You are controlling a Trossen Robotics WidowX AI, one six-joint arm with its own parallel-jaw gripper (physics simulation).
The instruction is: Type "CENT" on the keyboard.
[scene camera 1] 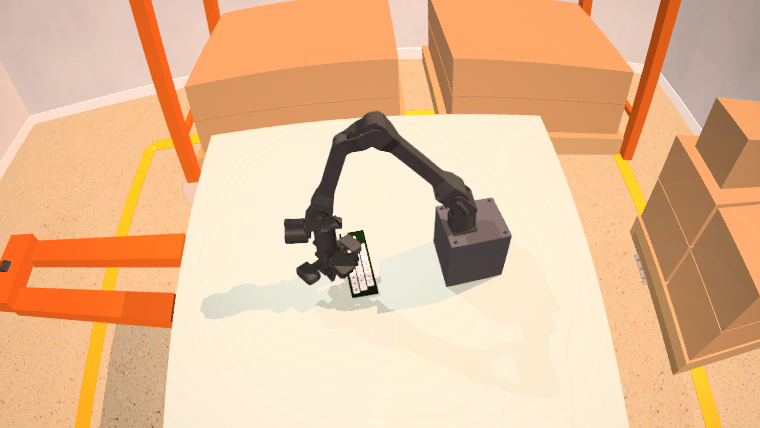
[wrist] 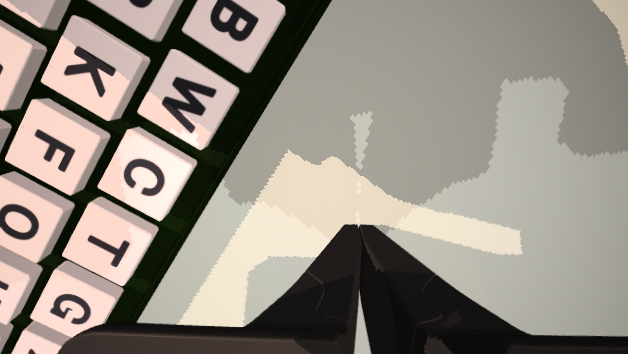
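Pixels of known places: gripper, fingertip midpoint: (scene camera 1: 332, 280) (wrist: 357, 238); arm's base, link origin: (scene camera 1: 462, 225).
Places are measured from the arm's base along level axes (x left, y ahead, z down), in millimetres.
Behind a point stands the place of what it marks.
A small dark green keyboard (scene camera 1: 364, 291) @(x 36, y 268, z 157 mm) with white keys lies on the table, partly hidden by the arm in the scene view. In the wrist view the keyboard fills the left side at a slant. Its C key (wrist: 146, 176) @(x -32, y 288, z 152 mm) lies up and left of the fingertips, and its T key (wrist: 111, 243) @(x -51, y 289, z 152 mm) is to their left. The W key (wrist: 189, 102) @(x -12, y 289, z 152 mm), F key (wrist: 57, 147) @(x -36, y 268, z 152 mm) and G key (wrist: 75, 302) @(x -71, y 288, z 152 mm) show around them. No E or N key can be made out. My gripper (wrist: 357, 238) @(x -23, y 346, z 167 mm) is shut and empty, its tips over the table beside the keyboard's edge.
The arm's grey base box (scene camera 1: 473, 260) @(x 71, y -15, z 62 mm) stands on the cream table (scene camera 1: 255, 372) @(x 238, y 607, z 168 mm), right of the keyboard. Large cardboard boxes (scene camera 1: 297, 47) stand behind the table, and more boxes (scene camera 1: 707, 255) are stacked to the right. Orange forks (scene camera 1: 106, 250) reach toward the table's left edge.
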